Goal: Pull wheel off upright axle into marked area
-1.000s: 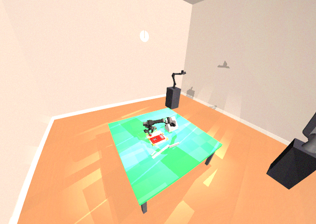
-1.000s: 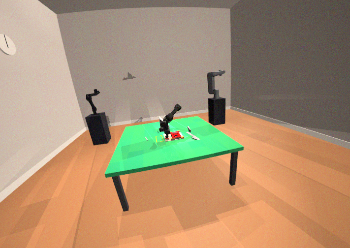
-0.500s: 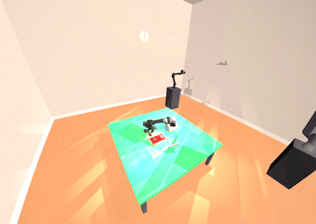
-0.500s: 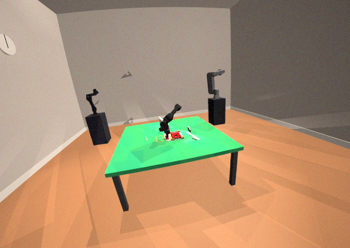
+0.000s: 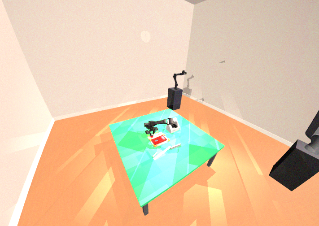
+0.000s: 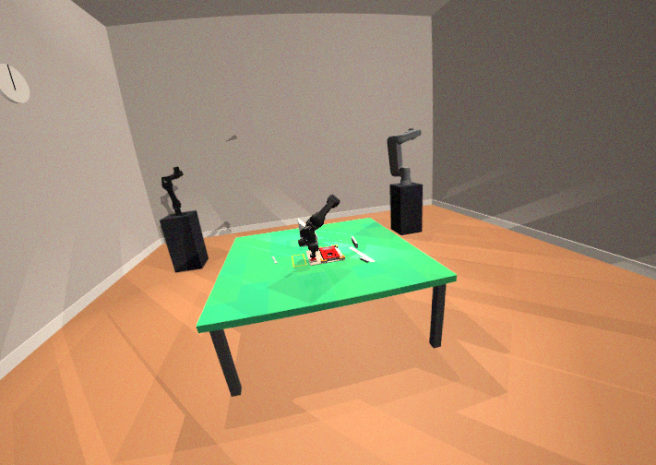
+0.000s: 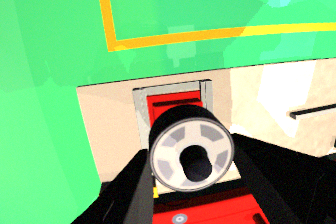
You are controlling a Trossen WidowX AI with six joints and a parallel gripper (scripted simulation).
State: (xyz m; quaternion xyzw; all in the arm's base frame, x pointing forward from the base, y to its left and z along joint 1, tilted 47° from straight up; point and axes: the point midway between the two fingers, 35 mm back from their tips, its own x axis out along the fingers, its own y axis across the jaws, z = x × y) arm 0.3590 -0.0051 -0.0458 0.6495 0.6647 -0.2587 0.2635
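Right now my gripper tip is 10 mm above the upright axle. Round my gripper tip: wheel right at my gripper tip.
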